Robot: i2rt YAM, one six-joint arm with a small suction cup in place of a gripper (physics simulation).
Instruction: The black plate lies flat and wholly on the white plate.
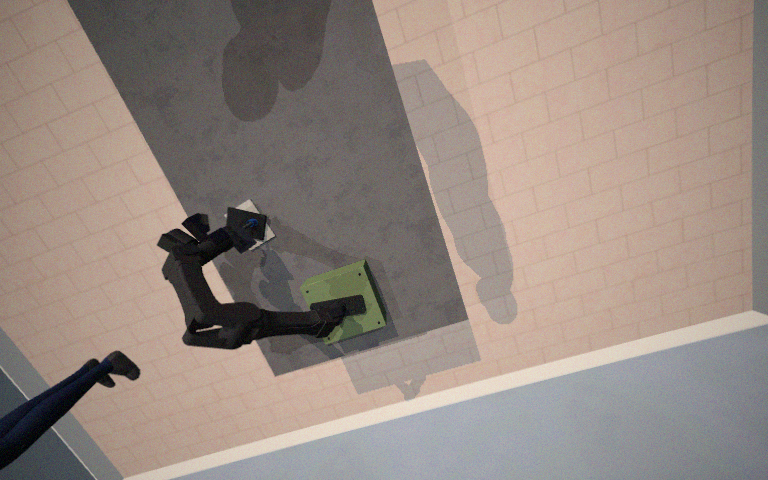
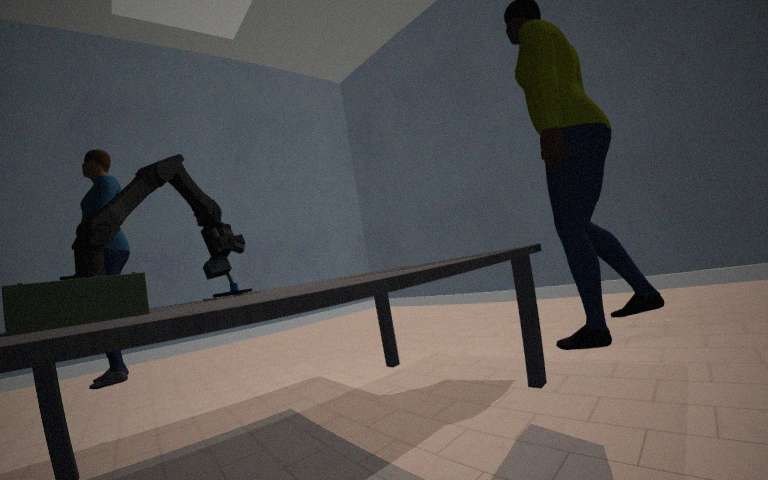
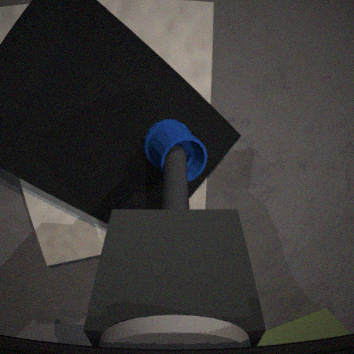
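Seen in the pictures: hand at its tool point: (image 1: pixel 255 220) (image 2: pixel 236 292) (image 3: pixel 174 134); arm's base at its link origin: (image 1: pixel 338 307) (image 2: pixel 91 281).
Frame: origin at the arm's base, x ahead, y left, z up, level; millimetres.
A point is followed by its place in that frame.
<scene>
The black plate (image 3: pixel 88 105) @[x 376, y 299, z -72 mm] (image 1: pixel 239 215) @[x 399, y 295, z -73 mm] lies flat on top of the white plate (image 3: pixel 175 42) @[x 420, y 259, z -83 mm] (image 1: pixel 269 234) @[x 307, y 213, z -83 mm] near the table's left edge. It is turned relative to the white plate, and its right corner sticks out past the white plate's edge over the table. White corners show above, below left and below the black plate. My blue suction cup (image 3: pixel 175 147) @[x 369, y 245, z -77 mm] (image 1: pixel 253 222) (image 2: pixel 233 287) stands over the black plate near that right corner, at or just above its surface.
The grey table (image 1: pixel 334 143) @[x 576, y -110, z -89 mm] (image 2: pixel 430 267) @[x 717, y -316, z -89 mm] carries the arm's green base block (image 1: pixel 344 281) @[x 96, y -47, z -2 mm] (image 3: pixel 305 330) @[x 129, y -54, z -64 mm] near its front edge. A person in a yellow-green shirt (image 2: pixel 558 95) walks beyond the table's far end and casts a shadow on the floor.
</scene>
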